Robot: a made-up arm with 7 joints.
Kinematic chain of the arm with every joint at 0, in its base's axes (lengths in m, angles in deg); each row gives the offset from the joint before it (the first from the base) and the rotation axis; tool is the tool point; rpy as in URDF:
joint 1: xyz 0 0 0.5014 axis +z
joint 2: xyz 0 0 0 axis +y
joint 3: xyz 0 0 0.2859 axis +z
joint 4: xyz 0.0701 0 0 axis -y
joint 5: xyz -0.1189 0 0.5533 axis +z
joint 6: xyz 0 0 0 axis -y
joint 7: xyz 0.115 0 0 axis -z
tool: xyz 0 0 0 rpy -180 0 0
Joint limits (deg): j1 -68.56..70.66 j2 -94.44..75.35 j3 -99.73..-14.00 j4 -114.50..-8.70 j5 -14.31..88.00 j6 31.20..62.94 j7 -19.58..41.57
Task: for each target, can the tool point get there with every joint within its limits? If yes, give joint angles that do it. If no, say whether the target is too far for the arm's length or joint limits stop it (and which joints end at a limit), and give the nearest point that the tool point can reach.
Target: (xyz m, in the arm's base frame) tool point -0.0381 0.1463 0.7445
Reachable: no: joint limits stop it (at a limit: joint 1, joint 2, joint 3, joint 4, joint 6) | nearest point -0.1484 0.0555 1.1247 | short by 0.406 m
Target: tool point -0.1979 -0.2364 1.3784
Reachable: yes | joints 35.73 -41.28 -22.01 -32.68 49.73 45.13 14.41
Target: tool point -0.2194 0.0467 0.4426
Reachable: no: joint limits stop it (at a limit: joint 1, joint 3, joint 4, joint 5, joint 6) | nearest point -0.6280 -0.1088 0.4404 | short by 0.437 m
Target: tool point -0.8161 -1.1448 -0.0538
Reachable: no: too far | nearest point -0.5433 -0.7621 0.3569 | short by 0.624 m
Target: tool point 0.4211 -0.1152 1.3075
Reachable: yes | joints 31.67 11.02 -69.02 -29.12 9.64 39.35 4.10
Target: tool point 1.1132 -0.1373 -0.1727
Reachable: no: too far | nearest point 0.8045 -0.0992 0.0850 | short by 0.404 m
